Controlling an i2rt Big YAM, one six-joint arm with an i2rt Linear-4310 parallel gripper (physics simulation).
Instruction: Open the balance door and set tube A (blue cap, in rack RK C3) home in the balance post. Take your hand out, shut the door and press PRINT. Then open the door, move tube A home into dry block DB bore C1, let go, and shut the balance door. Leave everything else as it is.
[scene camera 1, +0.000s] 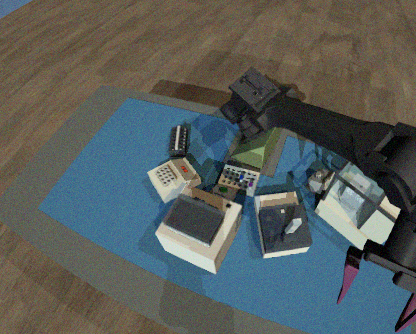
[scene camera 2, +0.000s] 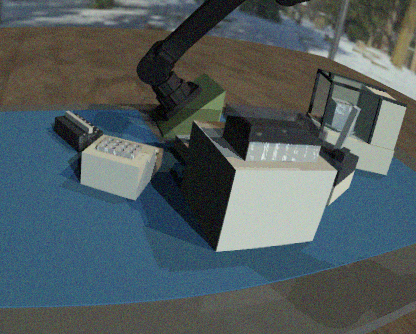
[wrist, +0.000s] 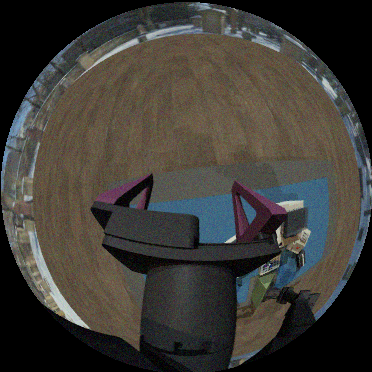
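Seen in the pictures: gripper, between the fingertips: (scene camera 1: 366, 316) (wrist: 193, 180); arm's base, origin of its link: (scene camera 1: 256, 133) (scene camera 2: 179, 102) (wrist: 266, 291).
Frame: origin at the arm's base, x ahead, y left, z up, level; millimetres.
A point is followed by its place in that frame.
The balance (scene camera 1: 336, 220) {x 264, y 360, z -9 mm} (scene camera 2: 365, 156) {x 294, y 423, z -15 mm} is a pale base with a glass chamber, at the right of both scene views; its door's state is hard to tell. The small tube rack (scene camera 1: 225, 184) (wrist: 270, 266) stands mid-mat, with a blue cap (scene camera 1: 242, 177) {x 215, y 17, z 0 mm} showing in it; its hole labels are unreadable. A pale block with rows of holes and a red display (scene camera 1: 172, 179) {x 306, y -201, z 3 mm} (scene camera 2: 112, 170) {x 349, y -247, z -10 mm} (wrist: 300, 242) {x 277, y -199, z 8 mm} looks like the dry block. My gripper (scene camera 1: 369, 316) {x 631, y 348, z 361 mm} (wrist: 193, 180) {x 631, y 348, z 361 mm} is open and empty, in front of the balance near the mat's edge, apart from everything. It does not show in scene view 2.
A large pale box with a dark lid (scene camera 1: 194, 220) {x 474, y -25, z 136 mm} (scene camera 2: 275, 205) {x 534, y -49, z 23 mm} stands beside the dry block. A dark-topped device with a lever (scene camera 1: 277, 240) {x 405, y 191, z 26 mm} stands between it and the balance. A green wedge (scene camera 1: 255, 152) {x 116, y 30, z 26 mm} (scene camera 2: 212, 107) {x 116, y 35, z 27 mm} (wrist: 262, 289) {x 92, y 64, z 45 mm} and black rack (scene camera 1: 178, 141) {x 133, y -268, z -10 mm} (scene camera 2: 75, 132) {x 160, y -293, z -18 mm} stand farther back.
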